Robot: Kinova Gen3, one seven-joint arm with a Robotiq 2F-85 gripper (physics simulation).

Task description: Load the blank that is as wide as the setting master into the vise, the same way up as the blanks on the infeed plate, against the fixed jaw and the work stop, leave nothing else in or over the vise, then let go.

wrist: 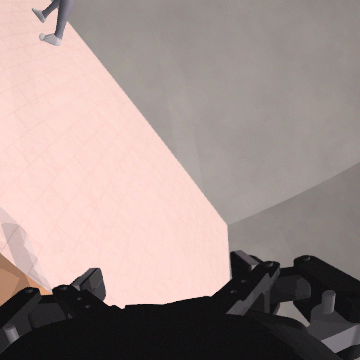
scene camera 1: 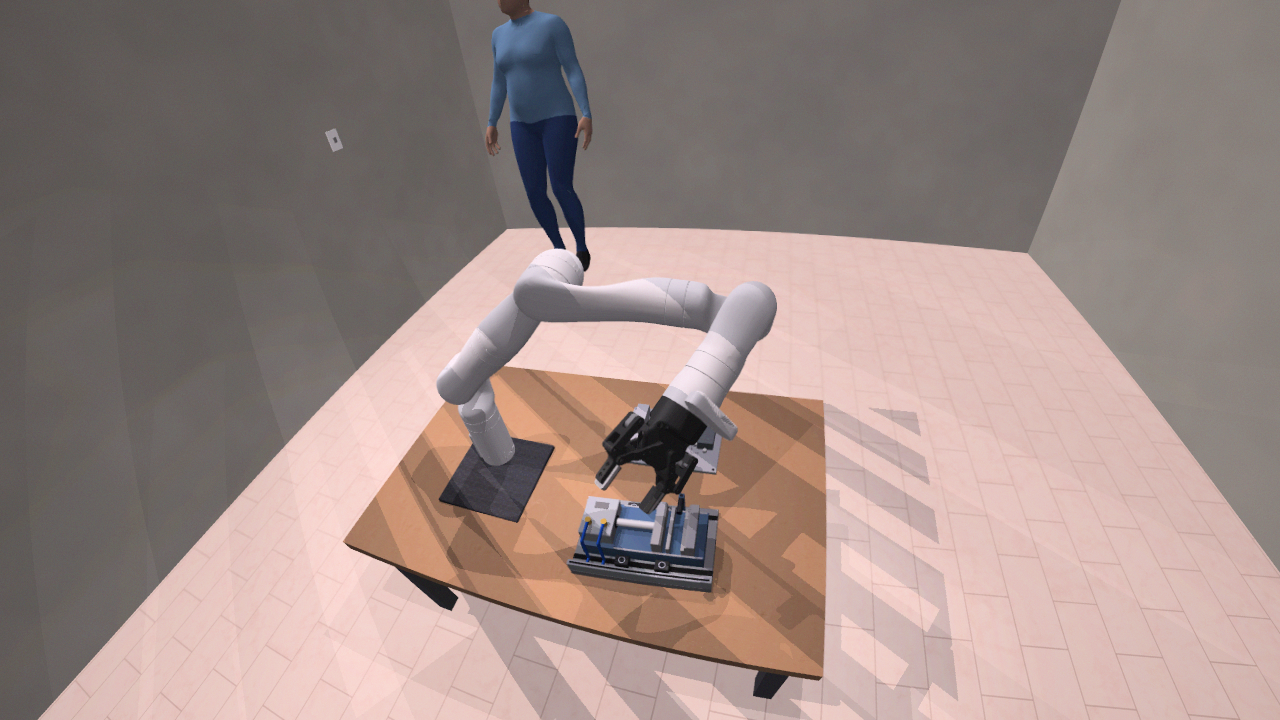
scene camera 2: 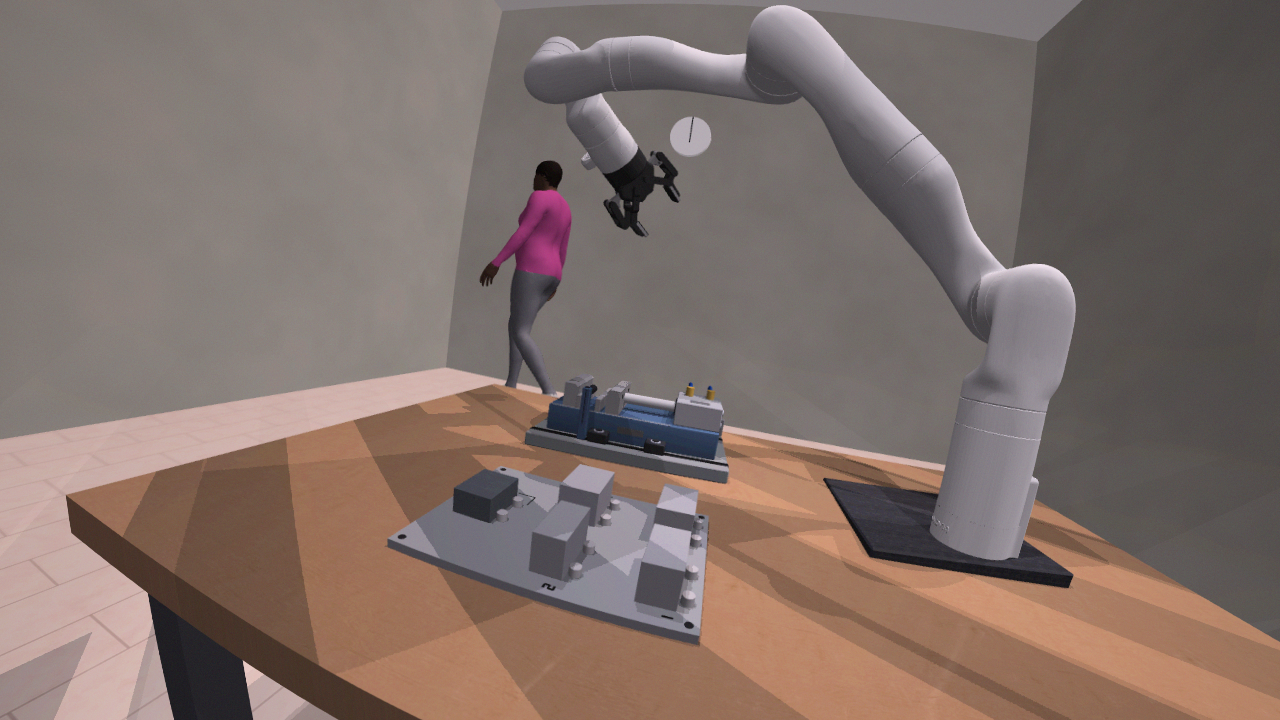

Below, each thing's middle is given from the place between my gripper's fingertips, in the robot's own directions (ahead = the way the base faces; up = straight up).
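Infeed plate (scene camera 2: 497, 553), 440 mm to the left of my hand, 70 mm behind it, 390 mm below it.
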